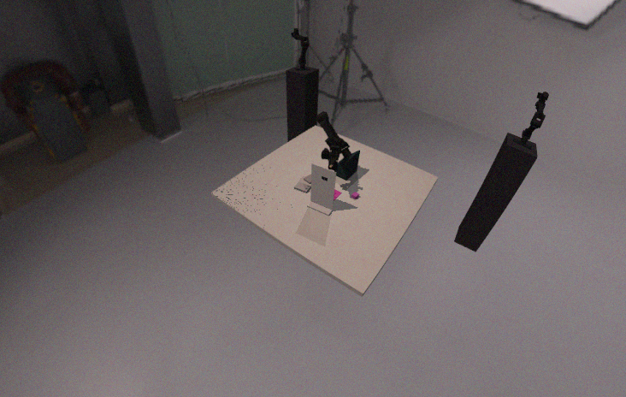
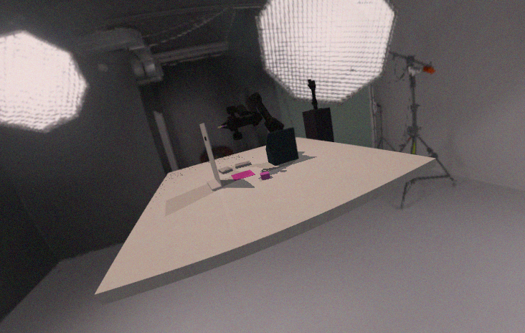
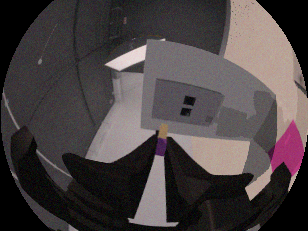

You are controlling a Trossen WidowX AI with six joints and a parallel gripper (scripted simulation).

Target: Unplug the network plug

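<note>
Right now the magenta marked square is 5 cm behind my gripper tip, 2 cm to the right of it and 30 cm below it. The rest, counted from my gripper tip: upright panel: 10 cm ahead, 1 cm to the left, 14 cm below; then network plug: right at my gripper tip.
</note>
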